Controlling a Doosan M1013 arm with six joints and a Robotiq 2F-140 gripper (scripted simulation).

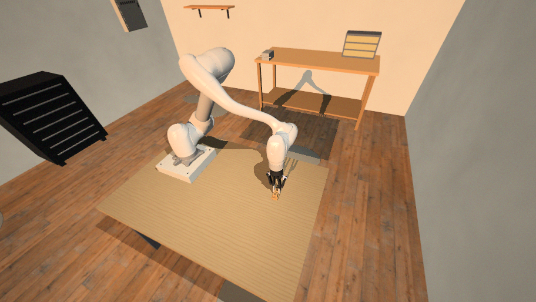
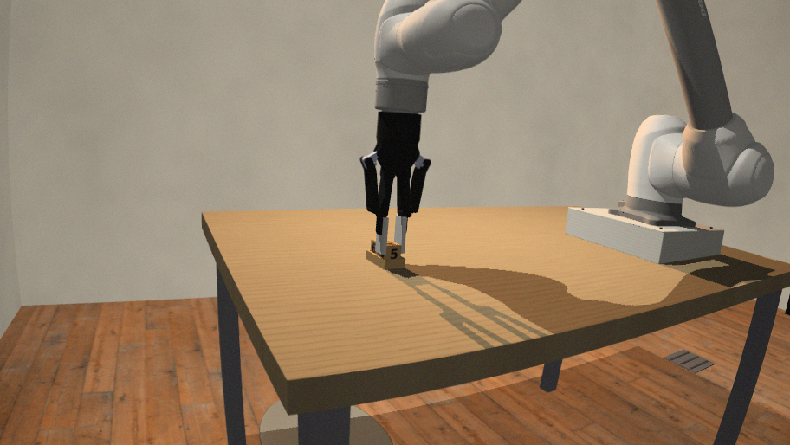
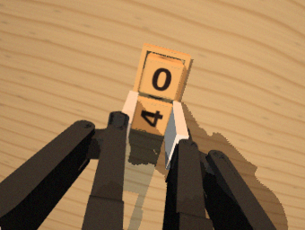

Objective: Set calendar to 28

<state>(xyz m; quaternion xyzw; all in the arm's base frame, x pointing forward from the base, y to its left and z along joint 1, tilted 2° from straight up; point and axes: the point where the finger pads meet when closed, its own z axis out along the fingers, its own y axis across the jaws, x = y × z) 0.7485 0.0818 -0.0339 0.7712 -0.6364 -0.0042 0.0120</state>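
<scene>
My gripper is now 2 cm to the left of the wooden calendar tray and 5 cm above it.
</scene>
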